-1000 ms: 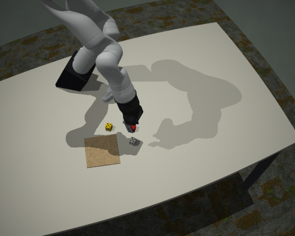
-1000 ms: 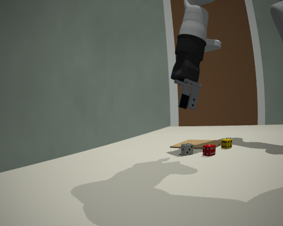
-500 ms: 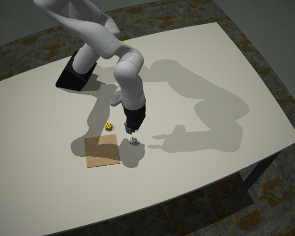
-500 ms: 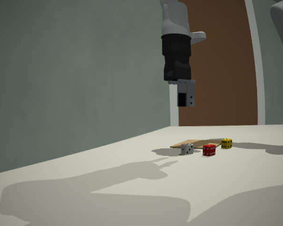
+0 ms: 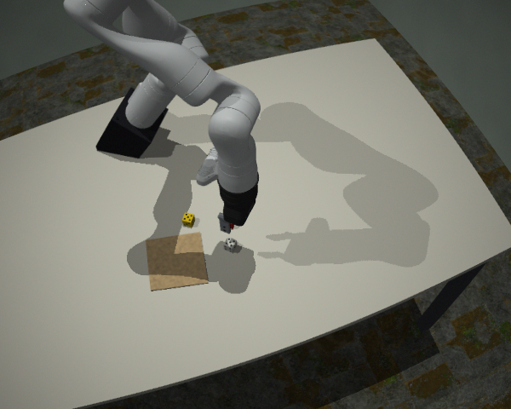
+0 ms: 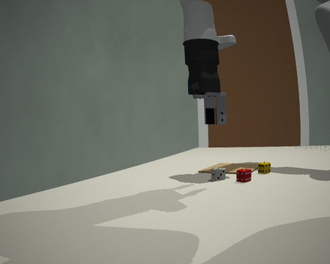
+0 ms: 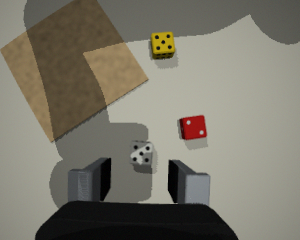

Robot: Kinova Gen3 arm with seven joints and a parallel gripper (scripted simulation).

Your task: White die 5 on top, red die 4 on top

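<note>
My hand is 13 cm above the white die. Also, from my hand: red die 13 cm below, 7 cm behind, 1 cm to the left; then brown mat 14 cm to the right, 14 cm below, 1 cm behind; then yellow die 13 cm below, 10 cm behind, 8 cm to the right.
</note>
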